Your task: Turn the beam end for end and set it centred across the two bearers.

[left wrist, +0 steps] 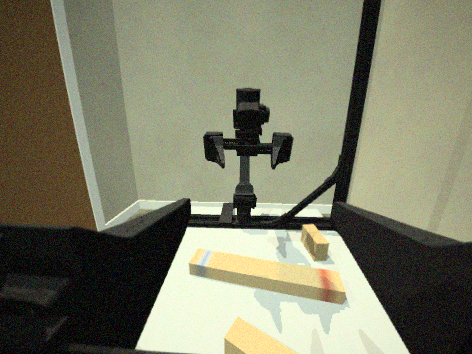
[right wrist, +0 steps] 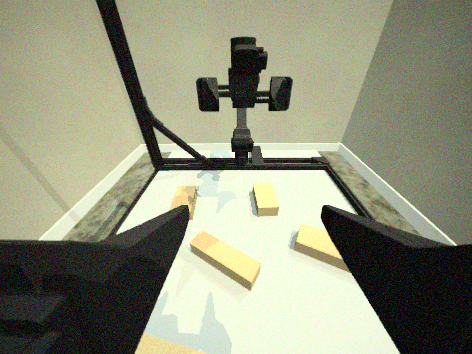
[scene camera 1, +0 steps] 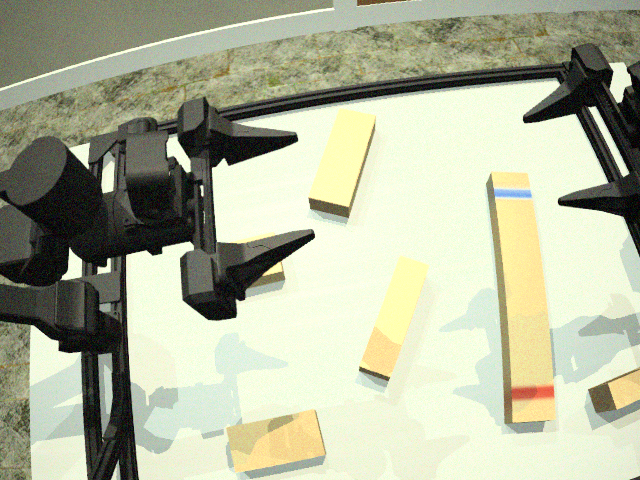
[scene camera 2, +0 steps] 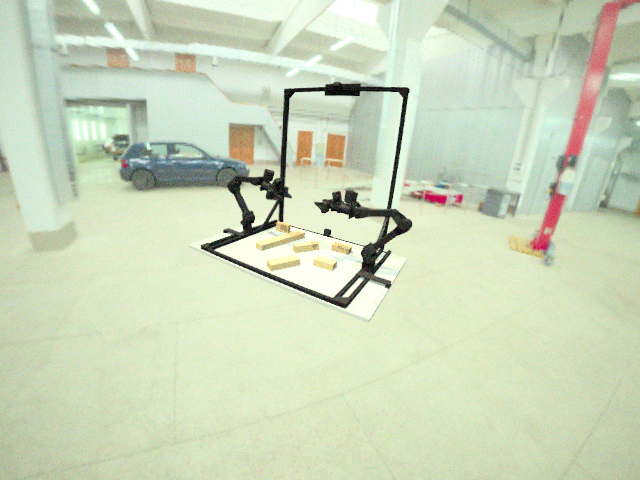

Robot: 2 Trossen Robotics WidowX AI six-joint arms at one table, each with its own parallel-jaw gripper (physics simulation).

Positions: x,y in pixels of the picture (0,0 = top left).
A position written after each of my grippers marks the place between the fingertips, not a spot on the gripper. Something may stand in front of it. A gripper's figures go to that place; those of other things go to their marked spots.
Scene:
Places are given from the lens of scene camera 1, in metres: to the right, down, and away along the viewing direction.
my left gripper (scene camera 1: 305,182): -0.01, -0.05, 0.39
my right gripper (scene camera 1: 540,158): 0.20, -0.07, 0.41

